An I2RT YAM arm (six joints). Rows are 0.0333 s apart.
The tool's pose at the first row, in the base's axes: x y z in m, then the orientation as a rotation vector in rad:
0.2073, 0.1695, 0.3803, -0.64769, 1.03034, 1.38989
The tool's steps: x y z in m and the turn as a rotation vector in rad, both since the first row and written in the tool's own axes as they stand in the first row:
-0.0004, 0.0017, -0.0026, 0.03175, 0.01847, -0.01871
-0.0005, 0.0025, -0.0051, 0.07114, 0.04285, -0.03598
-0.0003, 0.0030, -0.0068, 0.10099, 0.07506, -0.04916
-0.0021, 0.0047, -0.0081, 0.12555, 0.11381, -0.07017
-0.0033, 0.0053, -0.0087, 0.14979, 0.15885, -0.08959
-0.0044, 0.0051, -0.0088, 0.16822, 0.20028, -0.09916
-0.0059, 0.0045, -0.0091, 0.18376, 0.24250, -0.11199
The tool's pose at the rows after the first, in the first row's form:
0.2052, 0.1673, 0.3798, -0.64633, 1.05650, 1.35098
0.2039, 0.1651, 0.3789, -0.64290, 1.09222, 1.30718
0.2031, 0.1638, 0.3781, -0.65033, 1.12957, 1.27054
0.2013, 0.1620, 0.3794, -0.66959, 1.16465, 1.22834
0.2008, 0.1610, 0.3803, -0.69271, 1.20462, 1.18551
0.2011, 0.1604, 0.3812, -0.71316, 1.24270, 1.15497
0.2018, 0.1593, 0.3823, -0.73750, 1.27773, 1.12258

